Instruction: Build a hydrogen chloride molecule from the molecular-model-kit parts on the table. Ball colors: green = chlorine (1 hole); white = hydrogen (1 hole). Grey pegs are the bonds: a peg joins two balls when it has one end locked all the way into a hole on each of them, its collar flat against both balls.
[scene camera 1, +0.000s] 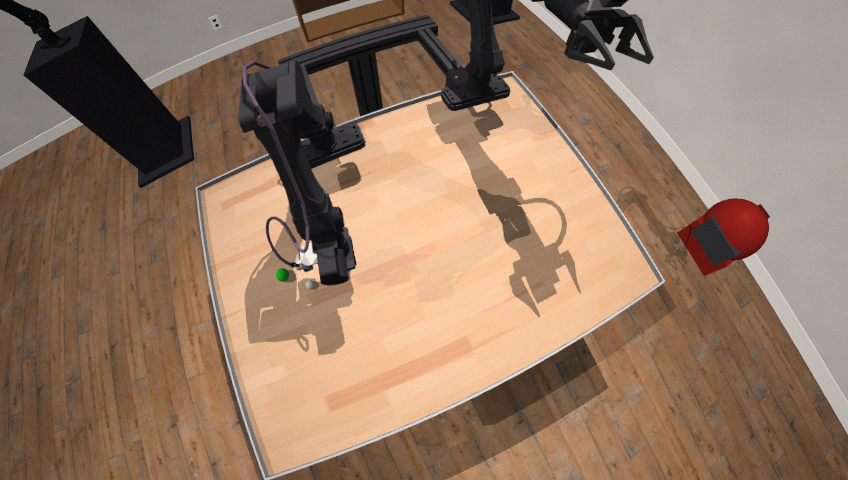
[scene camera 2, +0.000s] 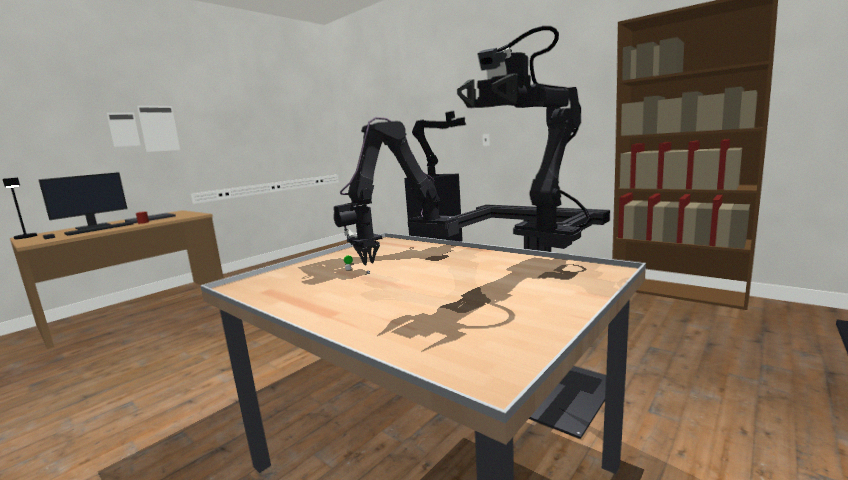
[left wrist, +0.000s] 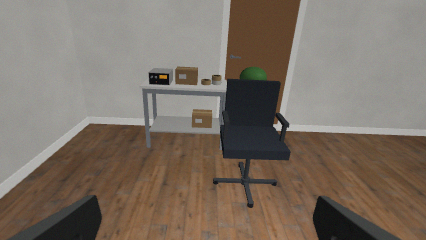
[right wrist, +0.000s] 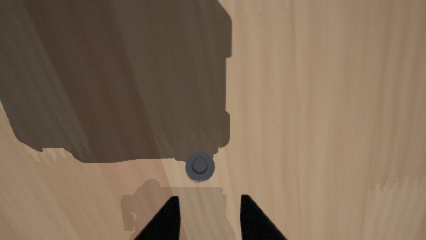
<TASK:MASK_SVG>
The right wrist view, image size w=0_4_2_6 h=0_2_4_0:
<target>my right gripper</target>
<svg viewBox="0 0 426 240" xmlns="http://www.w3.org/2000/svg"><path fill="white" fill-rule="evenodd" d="M179 197L170 197L134 240L179 240L181 223ZM241 195L240 225L242 240L288 240L249 195Z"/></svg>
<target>grey peg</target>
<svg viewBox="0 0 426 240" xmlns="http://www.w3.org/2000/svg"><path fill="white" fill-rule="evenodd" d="M196 152L186 161L186 173L193 181L204 182L212 177L215 171L215 163L209 154Z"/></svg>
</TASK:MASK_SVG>
